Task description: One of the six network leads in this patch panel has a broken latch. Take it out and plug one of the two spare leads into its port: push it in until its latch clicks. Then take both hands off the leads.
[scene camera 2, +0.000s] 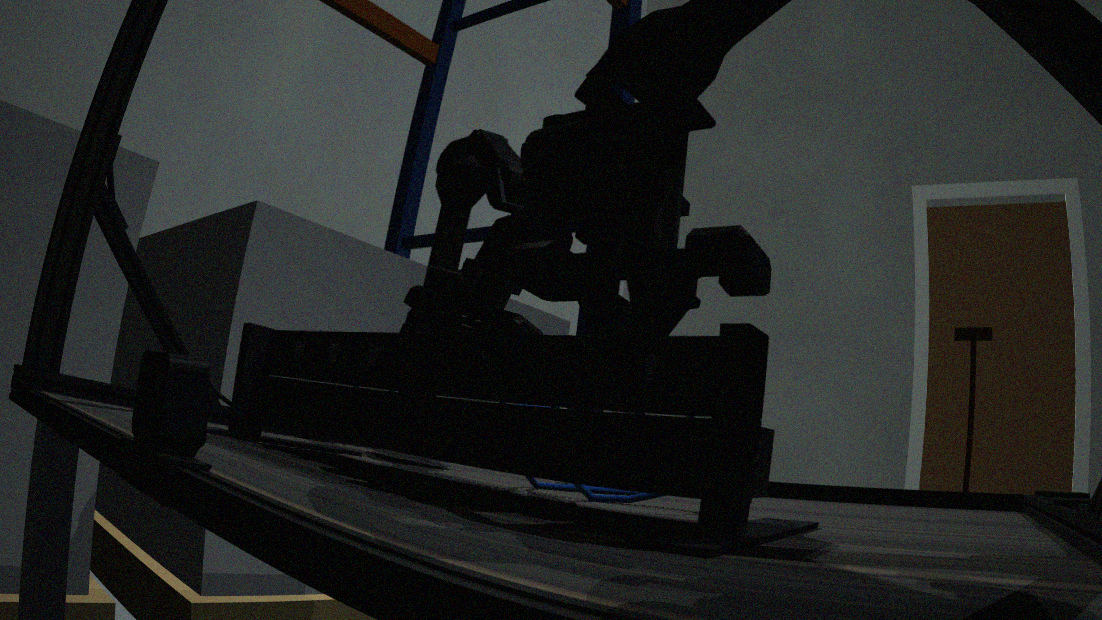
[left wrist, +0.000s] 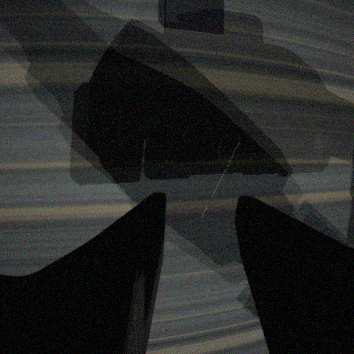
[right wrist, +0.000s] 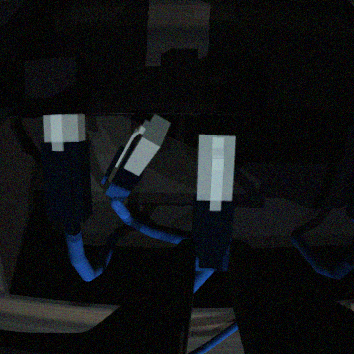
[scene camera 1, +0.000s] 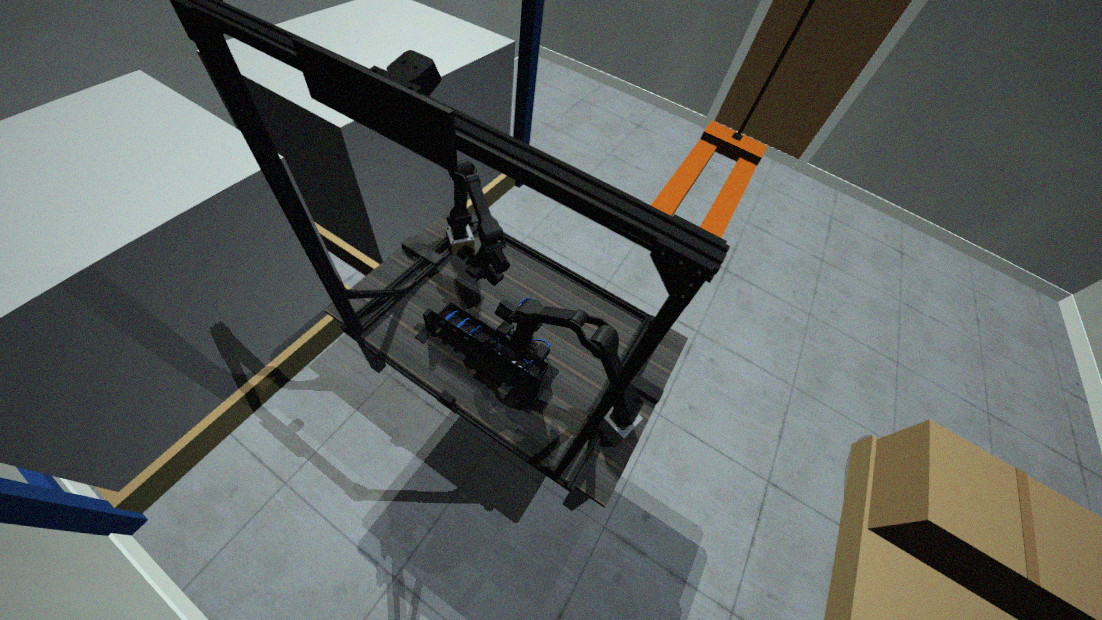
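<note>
The patch panel stands on the table, with blue leads along it. In the right wrist view, my right gripper is shut on an upright blue network lead; its clear plug points up at the dark panel, apart from it. A second lead's clear plug stands upright at the left, and a tilted plug with its latch at its side lies between. Whether either is the broken lead I cannot tell. My left gripper is partly open and empty above the table. Port openings are too dark to see.
A black gantry frame surrounds the table. A small dark block stands near the panel's left end. Blue cable loops hang low behind the panel. A dark block shows at the left wrist view's top.
</note>
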